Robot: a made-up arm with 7 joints. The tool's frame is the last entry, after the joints.
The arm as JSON. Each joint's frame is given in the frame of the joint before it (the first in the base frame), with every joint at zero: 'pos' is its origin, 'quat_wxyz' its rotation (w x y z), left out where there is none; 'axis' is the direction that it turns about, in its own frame. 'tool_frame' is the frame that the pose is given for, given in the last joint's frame.
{
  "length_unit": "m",
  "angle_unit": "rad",
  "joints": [
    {
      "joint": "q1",
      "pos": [
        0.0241,
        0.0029,
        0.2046
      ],
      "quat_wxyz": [
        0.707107,
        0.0,
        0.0,
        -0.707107
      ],
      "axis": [
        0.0,
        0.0,
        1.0
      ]
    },
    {
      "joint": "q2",
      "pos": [
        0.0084,
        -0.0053,
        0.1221
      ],
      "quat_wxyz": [
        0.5,
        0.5,
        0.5,
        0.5
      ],
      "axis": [
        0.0,
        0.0,
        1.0
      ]
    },
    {
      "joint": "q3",
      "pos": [
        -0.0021,
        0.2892,
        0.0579
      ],
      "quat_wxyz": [
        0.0,
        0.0,
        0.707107,
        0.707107
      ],
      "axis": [
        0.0,
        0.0,
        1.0
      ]
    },
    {
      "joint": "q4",
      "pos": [
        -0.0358,
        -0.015,
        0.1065
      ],
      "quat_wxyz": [
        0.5,
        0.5,
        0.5,
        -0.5
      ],
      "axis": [
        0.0,
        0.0,
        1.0
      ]
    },
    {
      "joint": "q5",
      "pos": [
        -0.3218,
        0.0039,
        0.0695
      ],
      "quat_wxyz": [
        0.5,
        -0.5,
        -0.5,
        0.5
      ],
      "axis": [
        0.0,
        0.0,
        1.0
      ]
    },
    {
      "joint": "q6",
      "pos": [
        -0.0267,
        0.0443,
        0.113
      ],
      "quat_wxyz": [
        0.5,
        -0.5,
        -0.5,
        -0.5
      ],
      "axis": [
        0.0,
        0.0,
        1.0
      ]
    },
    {
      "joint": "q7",
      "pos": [
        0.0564,
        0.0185,
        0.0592
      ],
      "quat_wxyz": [
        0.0,
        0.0,
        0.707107,
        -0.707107
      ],
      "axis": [
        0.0,
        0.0,
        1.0
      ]
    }
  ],
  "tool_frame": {
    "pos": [
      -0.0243,
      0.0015,
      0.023
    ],
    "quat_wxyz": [
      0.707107,
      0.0,
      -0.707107,
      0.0
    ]
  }
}
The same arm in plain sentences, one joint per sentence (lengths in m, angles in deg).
The arm has seven revolute joints in a row. What follows holds with every joint at zero, and every direction is one of the base frame's. Joint 1 lies 0.0241 m along +x and 0.0029 m along +y and 0.2046 m along +z from the base frame's origin and rotates about +z. Joint 2 lies 0.0053 m along -x and 0.0084 m along -y and 0.1221 m along +z from joint 1 and rotates about -y. Joint 3 lies 0.0021 m along -x and 0.0579 m along -y and 0.2892 m along +z from joint 2 and rotates about +z. Joint 4 lies 0.0358 m along +x and 0.015 m along +y and 0.1065 m along +z from joint 3 and rotates about +y. Joint 5 lies 0.0039 m along -x and 0.0695 m along +y and 0.3218 m along +z from joint 4 and rotates about +z. Joint 6 lies 0.0267 m along +x and 0.0443 m along -y and 0.113 m along +z from joint 5 and rotates about -y. Joint 7 lies 0.0185 m along -x and 0.0592 m along -y and 0.0564 m along +z from joint 6 and rotates about +x. The tool frame, which is the frame that the pose is given for, lies 0.023 m along +x and 0.0015 m along +y and 0.0243 m along +z from joint 7; its axes are parallel to the base frame's.
